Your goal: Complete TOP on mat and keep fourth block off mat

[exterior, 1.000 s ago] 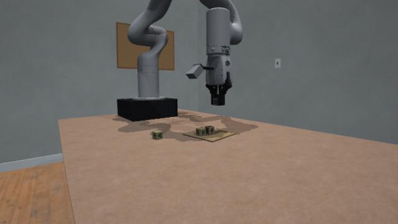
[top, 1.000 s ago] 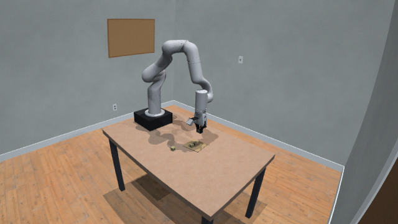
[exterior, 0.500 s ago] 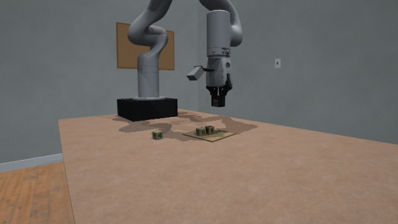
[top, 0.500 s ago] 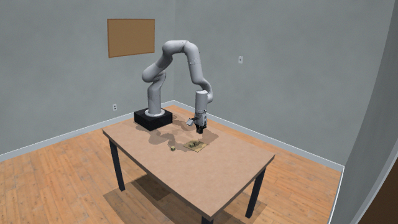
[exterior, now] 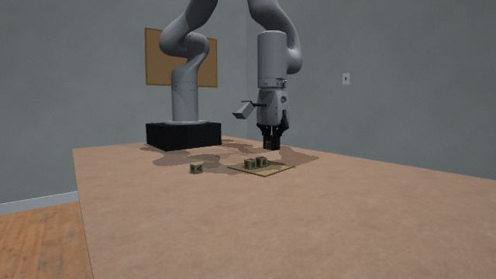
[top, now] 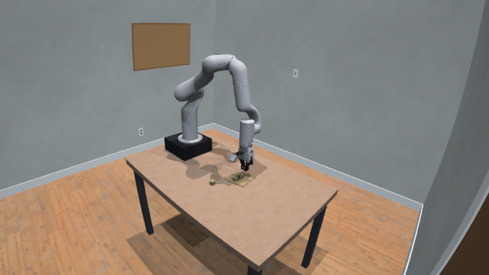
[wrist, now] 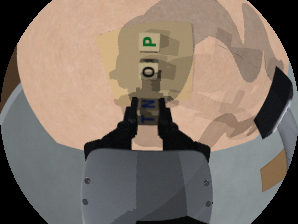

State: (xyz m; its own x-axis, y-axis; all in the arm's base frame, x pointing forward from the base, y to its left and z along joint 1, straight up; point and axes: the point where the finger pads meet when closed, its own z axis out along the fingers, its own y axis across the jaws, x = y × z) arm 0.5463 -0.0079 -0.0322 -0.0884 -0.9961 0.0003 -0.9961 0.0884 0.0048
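My gripper is now 7 cm above the tan mat and 4 cm to the left of it.
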